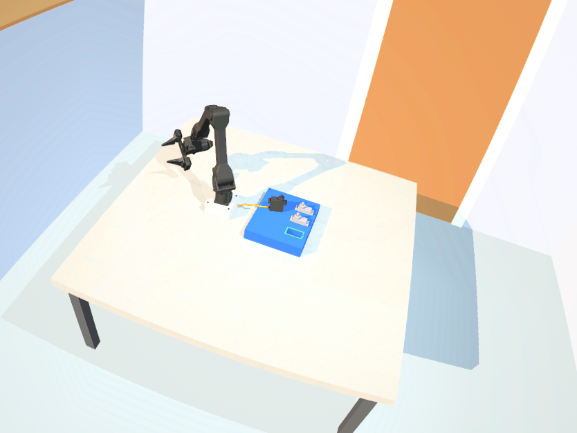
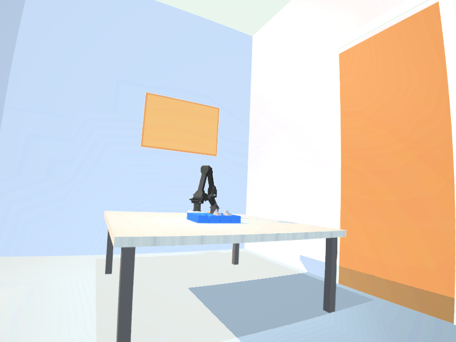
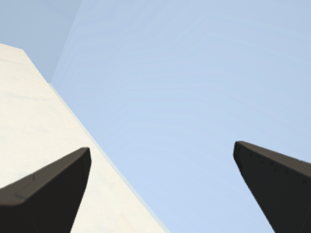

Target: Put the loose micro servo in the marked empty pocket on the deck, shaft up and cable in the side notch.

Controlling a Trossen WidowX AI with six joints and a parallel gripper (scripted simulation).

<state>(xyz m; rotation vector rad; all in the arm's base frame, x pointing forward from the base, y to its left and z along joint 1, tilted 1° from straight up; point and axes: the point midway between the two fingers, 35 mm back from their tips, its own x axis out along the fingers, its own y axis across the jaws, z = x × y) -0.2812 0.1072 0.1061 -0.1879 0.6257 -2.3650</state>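
Now: gripper tip 54 cm short of the blue deck, 9 cm to the left of it and 13 cm above it.
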